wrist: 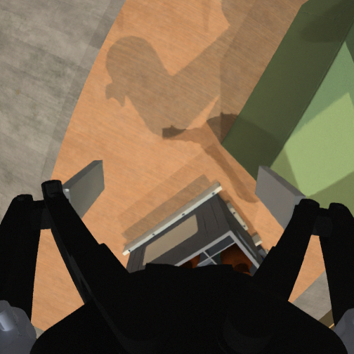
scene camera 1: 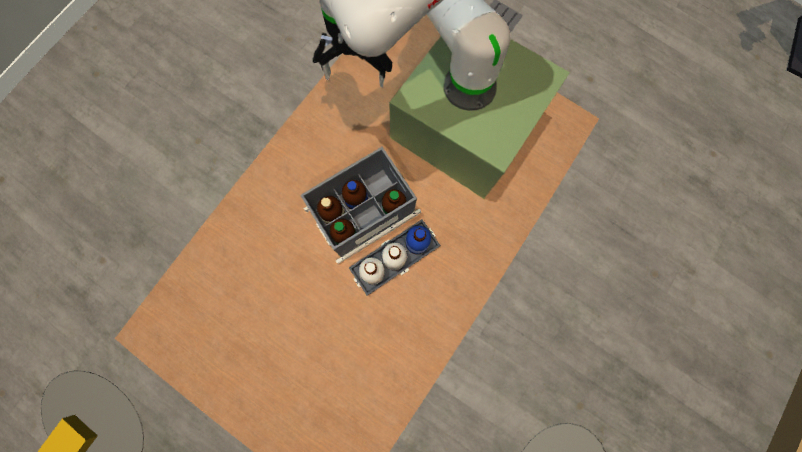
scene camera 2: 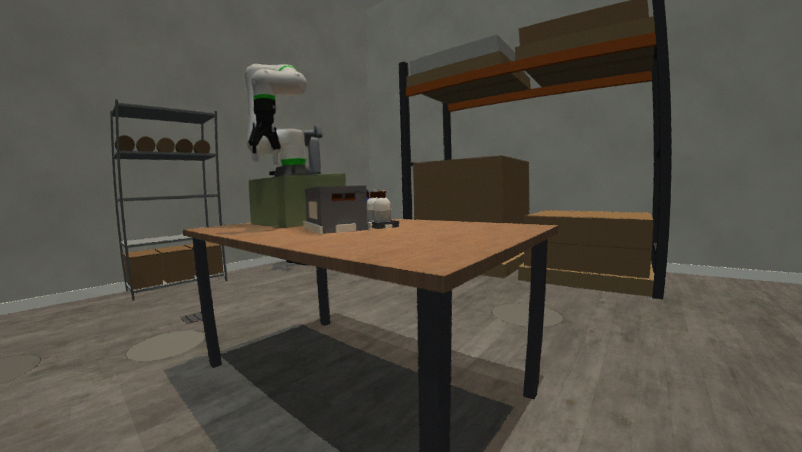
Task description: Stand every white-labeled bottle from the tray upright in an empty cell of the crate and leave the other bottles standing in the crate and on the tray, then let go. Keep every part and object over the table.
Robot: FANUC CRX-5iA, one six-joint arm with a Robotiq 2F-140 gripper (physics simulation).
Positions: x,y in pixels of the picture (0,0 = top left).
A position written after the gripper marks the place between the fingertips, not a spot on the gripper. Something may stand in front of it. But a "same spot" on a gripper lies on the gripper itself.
gripper: wrist; scene camera 1; scene camera 2 266,162
same spot on gripper: (scene camera 1: pixel 324 60) = (wrist: pixel 57 246)
